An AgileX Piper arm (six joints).
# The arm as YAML. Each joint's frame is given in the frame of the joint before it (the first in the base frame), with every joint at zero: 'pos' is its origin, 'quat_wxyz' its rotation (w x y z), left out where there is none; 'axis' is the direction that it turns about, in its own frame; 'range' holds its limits. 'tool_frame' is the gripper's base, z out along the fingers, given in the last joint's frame.
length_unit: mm
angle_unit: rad
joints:
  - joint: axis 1
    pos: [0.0, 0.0, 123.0]
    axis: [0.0, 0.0, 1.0]
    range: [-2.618, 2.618]
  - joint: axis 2
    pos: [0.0, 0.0, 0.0]
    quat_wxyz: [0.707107, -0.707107, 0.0, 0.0]
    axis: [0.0, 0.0, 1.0]
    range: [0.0, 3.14]
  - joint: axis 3
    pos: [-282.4, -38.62, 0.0]
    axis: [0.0, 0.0, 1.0]
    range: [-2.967, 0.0]
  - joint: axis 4
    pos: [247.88, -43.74, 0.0]
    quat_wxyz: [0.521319, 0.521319, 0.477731, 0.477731]
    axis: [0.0, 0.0, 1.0]
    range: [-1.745, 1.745]
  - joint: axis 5
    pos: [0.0, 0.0, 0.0]
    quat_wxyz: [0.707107, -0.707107, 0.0, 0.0]
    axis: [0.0, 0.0, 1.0]
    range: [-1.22, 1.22]
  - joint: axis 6
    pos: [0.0, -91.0, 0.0]
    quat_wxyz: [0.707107, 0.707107, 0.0, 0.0]
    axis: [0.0, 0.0, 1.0]
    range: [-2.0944, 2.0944]
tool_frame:
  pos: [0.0, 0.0, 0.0]
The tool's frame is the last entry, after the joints.
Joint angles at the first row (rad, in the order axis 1, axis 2, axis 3, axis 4, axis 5, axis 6):
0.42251 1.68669 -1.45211 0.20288 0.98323 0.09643
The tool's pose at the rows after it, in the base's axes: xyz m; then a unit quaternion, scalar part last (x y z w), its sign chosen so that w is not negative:
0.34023, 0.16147, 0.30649, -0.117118, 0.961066, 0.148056, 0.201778
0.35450, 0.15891, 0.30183, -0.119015, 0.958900, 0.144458, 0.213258
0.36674, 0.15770, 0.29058, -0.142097, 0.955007, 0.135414, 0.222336
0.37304, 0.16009, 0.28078, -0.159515, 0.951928, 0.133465, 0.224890
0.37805, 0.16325, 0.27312, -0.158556, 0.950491, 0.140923, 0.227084
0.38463, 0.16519, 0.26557, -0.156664, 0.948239, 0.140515, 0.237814
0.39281, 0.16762, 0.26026, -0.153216, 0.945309, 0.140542, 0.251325
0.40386, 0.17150, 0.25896, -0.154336, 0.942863, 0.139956, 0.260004
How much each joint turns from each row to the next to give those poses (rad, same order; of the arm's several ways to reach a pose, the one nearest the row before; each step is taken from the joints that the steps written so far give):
-0.01972 0.04500 -0.06727 0.00000 -0.00751 -0.00990
-0.01982 0.03920 -0.03181 0.00000 -0.02417 -0.02749
-0.01350 0.03973 -0.00963 0.00128 -0.03682 -0.06902
-0.00112 0.02760 0.00004 0.01051 -0.02763 -0.04770
-0.00001 0.02252 -0.00002 0.02239 -0.02850 -0.01412
0.00001 0.02280 0.00000 0.00111 -0.04425 -0.00505
-0.00001 0.02666 -0.01410 -0.00108 -0.04051 0.00048
0.00003 0.03939 -0.05248 -0.00487 -0.00457 0.00003

